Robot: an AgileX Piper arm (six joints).
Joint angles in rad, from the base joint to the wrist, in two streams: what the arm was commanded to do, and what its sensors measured. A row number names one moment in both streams.
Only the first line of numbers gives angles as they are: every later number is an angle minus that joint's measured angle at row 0.
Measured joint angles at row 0:
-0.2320, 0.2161, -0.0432, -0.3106, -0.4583, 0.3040
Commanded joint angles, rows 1 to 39:
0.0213, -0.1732, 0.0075, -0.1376, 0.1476, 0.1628
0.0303, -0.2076, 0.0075, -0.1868, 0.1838, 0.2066
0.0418, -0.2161, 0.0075, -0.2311, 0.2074, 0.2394
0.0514, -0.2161, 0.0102, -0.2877, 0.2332, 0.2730
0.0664, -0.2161, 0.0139, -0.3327, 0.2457, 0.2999
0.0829, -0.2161, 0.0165, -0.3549, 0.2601, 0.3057
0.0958, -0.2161, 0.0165, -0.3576, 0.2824, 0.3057
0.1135, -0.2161, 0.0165, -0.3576, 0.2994, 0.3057
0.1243, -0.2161, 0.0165, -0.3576, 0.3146, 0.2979
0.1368, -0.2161, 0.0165, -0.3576, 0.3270, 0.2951
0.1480, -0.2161, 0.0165, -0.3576, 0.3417, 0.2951
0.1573, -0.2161, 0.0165, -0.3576, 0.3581, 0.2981
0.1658, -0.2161, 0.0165, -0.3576, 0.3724, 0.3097
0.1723, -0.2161, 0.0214, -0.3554, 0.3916, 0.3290
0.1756, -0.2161, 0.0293, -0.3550, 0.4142, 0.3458
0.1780, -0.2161, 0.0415, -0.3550, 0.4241, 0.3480
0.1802, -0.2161, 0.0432, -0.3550, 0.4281, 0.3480
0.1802, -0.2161, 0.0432, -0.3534, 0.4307, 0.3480
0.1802, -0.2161, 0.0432, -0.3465, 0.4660, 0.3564
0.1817, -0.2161, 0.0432, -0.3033, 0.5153, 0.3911
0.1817, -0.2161, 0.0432, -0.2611, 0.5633, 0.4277
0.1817, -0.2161, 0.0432, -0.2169, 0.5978, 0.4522
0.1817, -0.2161, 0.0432, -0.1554, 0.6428, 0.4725
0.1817, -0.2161, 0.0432, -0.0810, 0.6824, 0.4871
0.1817, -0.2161, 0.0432, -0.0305, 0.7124, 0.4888
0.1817, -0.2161, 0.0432, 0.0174, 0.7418, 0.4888
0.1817, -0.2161, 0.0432, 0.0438, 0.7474, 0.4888
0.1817, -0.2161, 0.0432, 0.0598, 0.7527, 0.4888
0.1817, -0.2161, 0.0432, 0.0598, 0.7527, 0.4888
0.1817, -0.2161, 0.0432, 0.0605, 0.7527, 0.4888
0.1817, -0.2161, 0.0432, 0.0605, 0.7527, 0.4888
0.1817, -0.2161, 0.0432, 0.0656, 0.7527, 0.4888
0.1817, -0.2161, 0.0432, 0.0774, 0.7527, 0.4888
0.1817, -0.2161, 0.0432, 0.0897, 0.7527, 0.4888
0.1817, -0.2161, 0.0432, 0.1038, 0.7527, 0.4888
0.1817, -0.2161, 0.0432, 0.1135, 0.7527, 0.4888
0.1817, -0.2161, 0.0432, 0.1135, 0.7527, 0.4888
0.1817, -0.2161, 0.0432, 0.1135, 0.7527, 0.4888
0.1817, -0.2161, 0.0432, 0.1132, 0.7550, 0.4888
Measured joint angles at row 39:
0.1790, -0.2099, 0.0437, 0.1019, 0.7530, 0.4896
